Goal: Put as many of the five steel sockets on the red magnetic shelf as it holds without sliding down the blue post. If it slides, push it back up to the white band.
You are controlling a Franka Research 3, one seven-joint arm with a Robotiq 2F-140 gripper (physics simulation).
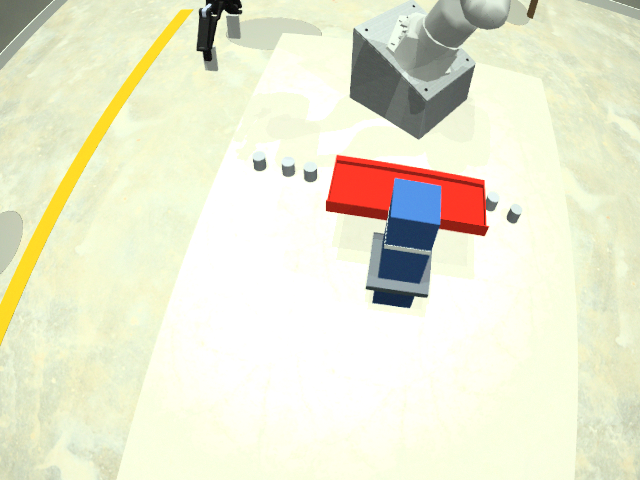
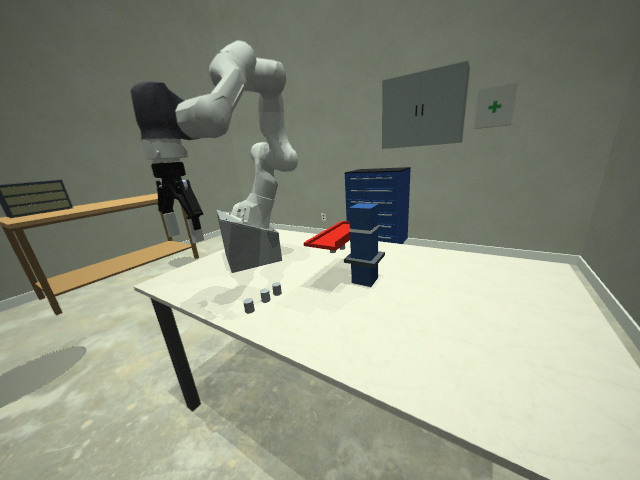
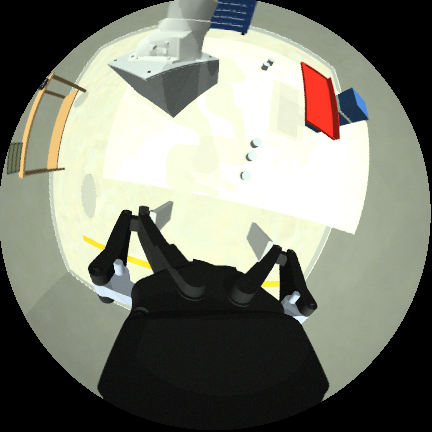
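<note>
The red shelf [image 1: 356, 187] [image 2: 329, 237] [image 3: 320, 100] is on the blue post [image 1: 415, 201] [image 2: 363, 245] [image 3: 354, 104], near the height of the white band [image 1: 408, 248] [image 2: 363, 230]. I see no socket on the shelf. Three grey sockets stand on the table in a row: one [image 1: 259, 161] [image 2: 249, 305] [image 3: 245, 175], another [image 1: 288, 166] [image 2: 265, 295] [image 3: 251, 156] and a third [image 1: 310, 172] [image 2: 277, 288] [image 3: 256, 143]. Two more sockets [image 1: 492, 201] [image 1: 513, 213] stand past the shelf's other end. My gripper [image 1: 222, 43] [image 2: 183, 228] [image 3: 210, 220] is open and empty, beyond the table edge, away from the sockets.
A grey collar [image 1: 398, 286] [image 2: 364, 259] surrounds the post low down. The arm's grey base block [image 1: 382, 77] [image 2: 250, 248] [image 3: 175, 85] stands on the table behind the shelf. A wooden bench [image 2: 113, 205] and a blue drawer cabinet [image 2: 403, 206] stand beyond the table.
</note>
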